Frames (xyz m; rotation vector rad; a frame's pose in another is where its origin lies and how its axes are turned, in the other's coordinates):
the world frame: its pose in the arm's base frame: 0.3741 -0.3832 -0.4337 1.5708 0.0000 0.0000
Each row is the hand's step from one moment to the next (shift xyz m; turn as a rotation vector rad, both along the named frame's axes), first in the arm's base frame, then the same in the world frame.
Working: the arm's base frame: its pose in the world frame: -0.3741 0.4337 -0.3832 -1.5708 0.0000 0.0000

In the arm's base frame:
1: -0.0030 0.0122 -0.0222 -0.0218 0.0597 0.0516
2: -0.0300 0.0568 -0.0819 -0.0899 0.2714 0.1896
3: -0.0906 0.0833 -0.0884 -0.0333 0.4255 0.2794
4: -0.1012 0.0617 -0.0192 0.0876 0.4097 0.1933
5: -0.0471 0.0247 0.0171 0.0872 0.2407 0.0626
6: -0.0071 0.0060 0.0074 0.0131 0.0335 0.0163
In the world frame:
1: -0.0030 -0.0222 -0.0122 -0.0218 0.0516 -0.0597
2: -0.0300 -0.0819 -0.0568 -0.0899 0.1896 -0.2714
3: -0.0906 -0.0884 -0.0833 -0.0333 0.2794 -0.4255
4: -0.1012 -0.0192 -0.0617 0.0876 0.1933 -0.4097
5: -0.0471 0.0171 -0.0247 0.0872 0.0626 -0.2407
6: -0.0071 0.0074 -0.0060 0.0131 0.0163 -0.0335

